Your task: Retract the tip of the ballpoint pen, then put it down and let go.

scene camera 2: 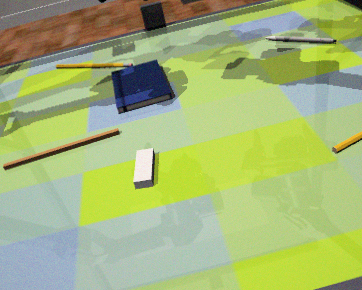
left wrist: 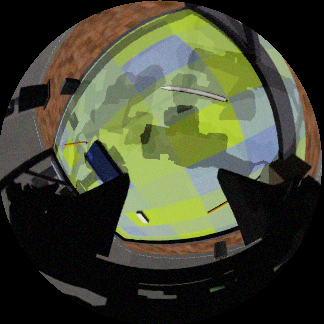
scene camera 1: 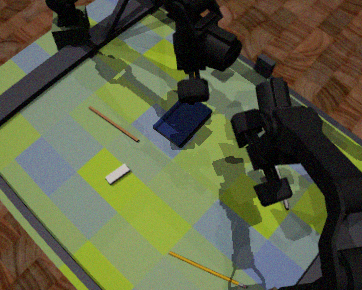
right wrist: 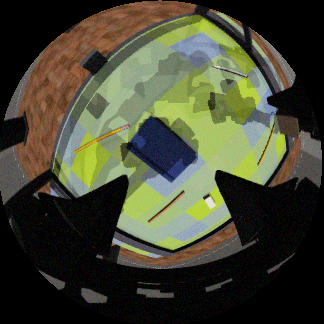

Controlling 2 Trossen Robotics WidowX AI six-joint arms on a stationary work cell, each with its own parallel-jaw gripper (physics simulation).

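Places are measured from the left arm's base along level axes (x ahead, y left, z up), in metres.
Where they show: left gripper, fingertip midpoint: (left wrist: 174, 175) (scene camera 1: 248, 166) (right wrist: 273, 101); right gripper, fingertip midpoint: (scene camera 2: 124, 1) (left wrist: 66, 192) (right wrist: 172, 176); right arm's base, link origin: (scene camera 1: 68, 18).
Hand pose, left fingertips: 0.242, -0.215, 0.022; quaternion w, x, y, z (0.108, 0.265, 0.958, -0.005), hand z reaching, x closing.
After its pixels a point has its place, as x, y, z.
The ballpoint pen, slim and light grey (scene camera 2: 301, 39) @(0.163, -0.282, -0.099) (left wrist: 195, 93) @(0.165, -0.283, -0.098) (right wrist: 230, 71) @(0.170, -0.290, -0.099), lies flat on the checkered table. In scene camera 2 it is at the upper right, its pointed end to the left and a dark end to the right; whether the tip is out is too small to tell. In scene camera 1 one end shows below a left finger. My left gripper (scene camera 1: 260, 158) (left wrist: 174, 175) @(0.242, -0.215, 0.022) is open and empty above the table, the pen beyond its fingertips in the left wrist view. My right gripper (right wrist: 172, 176) @(0.458, -0.279, 0.045) is open and empty above the table near the blue notebook, away from the pen.
The dark blue notebook (scene camera 1: 182, 122) @(0.463, -0.263, -0.092) (scene camera 2: 142, 85) @(0.467, -0.256, -0.092) (right wrist: 162, 148) @(0.465, -0.278, -0.092) lies below the right gripper. A white eraser (scene camera 1: 117, 174) @(0.489, -0.046, -0.092) (scene camera 2: 144, 167) @(0.491, -0.041, -0.092), a brown stick (scene camera 1: 114, 124) @(0.599, -0.144, -0.098) (scene camera 2: 61, 149) @(0.605, -0.141, -0.099), one yellow pencil (scene camera 1: 207, 269) @(0.179, -0.010, -0.097) (right wrist: 266, 145) @(0.191, -0.009, -0.100) and another yellow pencil (scene camera 2: 92, 66) @(0.556, -0.417, -0.101) (right wrist: 102, 138) @(0.537, -0.406, -0.098) lie on the table.
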